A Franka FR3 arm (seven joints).
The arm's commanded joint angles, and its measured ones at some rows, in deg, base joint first. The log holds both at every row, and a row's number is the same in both.
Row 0, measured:
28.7 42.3 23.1 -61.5 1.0 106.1 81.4
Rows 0 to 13, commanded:
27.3 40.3 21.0 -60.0 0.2 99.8 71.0
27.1 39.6 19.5 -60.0 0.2 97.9 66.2
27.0 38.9 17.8 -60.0 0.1 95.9 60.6
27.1 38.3 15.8 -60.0 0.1 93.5 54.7
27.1 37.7 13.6 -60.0 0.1 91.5 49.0
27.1 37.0 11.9 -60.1 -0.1 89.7 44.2
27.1 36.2 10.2 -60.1 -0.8 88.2 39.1
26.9 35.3 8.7 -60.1 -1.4 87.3 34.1
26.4 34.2 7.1 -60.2 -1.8 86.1 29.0
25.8 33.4 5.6 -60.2 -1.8 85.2 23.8
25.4 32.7 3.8 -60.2 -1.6 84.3 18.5
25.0 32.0 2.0 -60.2 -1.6 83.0 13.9
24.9 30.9 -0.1 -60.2 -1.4 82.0 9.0
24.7 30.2 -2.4 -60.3 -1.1 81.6 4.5
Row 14, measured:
25.6 33.1 2.0 -59.5 -0.9 84.0 17.5
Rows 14 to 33, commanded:
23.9 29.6 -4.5 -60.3 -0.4 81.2 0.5
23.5 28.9 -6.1 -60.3 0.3 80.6 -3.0
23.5 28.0 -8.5 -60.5 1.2 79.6 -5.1
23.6 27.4 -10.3 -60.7 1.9 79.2 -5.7
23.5 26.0 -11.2 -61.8 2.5 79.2 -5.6
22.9 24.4 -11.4 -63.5 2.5 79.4 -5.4
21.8 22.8 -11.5 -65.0 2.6 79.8 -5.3
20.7 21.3 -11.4 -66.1 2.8 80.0 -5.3
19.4 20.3 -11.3 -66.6 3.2 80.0 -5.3
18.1 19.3 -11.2 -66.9 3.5 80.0 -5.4
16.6 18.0 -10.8 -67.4 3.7 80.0 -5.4
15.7 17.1 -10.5 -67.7 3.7 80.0 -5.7
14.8 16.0 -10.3 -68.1 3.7 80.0 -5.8
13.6 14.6 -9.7 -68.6 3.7 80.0 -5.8
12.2 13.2 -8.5 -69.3 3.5 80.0 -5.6
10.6 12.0 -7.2 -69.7 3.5 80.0 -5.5
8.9 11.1 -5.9 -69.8 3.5 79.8 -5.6
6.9 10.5 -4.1 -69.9 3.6 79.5 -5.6
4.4 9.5 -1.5 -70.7 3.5 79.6 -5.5
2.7 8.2 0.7 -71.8 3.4 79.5 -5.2
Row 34, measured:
8.5 12.6 -5.6 -66.9 2.6 79.3 -4.9
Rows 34 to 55, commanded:
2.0 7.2 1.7 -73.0 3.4 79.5 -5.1
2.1 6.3 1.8 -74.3 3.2 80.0 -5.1
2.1 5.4 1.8 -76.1 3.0 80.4 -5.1
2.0 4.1 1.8 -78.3 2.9 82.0 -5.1
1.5 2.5 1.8 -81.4 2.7 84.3 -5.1
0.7 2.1 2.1 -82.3 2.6 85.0 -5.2
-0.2 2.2 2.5 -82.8 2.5 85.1 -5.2
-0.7 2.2 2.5 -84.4 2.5 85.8 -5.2
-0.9 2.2 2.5 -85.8 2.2 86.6 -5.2
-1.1 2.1 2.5 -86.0 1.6 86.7 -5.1
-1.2 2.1 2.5 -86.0 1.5 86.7 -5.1
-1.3 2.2 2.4 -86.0 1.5 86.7 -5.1
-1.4 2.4 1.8 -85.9 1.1 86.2 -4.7
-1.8 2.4 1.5 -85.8 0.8 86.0 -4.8
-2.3 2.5 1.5 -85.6 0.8 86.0 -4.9
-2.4 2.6 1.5 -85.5 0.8 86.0 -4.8
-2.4 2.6 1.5 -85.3 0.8 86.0 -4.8
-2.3 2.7 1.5 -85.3 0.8 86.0 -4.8
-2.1 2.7 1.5 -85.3 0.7 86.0 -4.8
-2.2 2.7 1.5 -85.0 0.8 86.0 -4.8
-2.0 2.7 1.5 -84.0 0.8 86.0 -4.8
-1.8 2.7 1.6 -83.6 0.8 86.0 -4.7
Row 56, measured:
-1.5 4.0 0.9 -83.6 1.2 85.4 -4.8
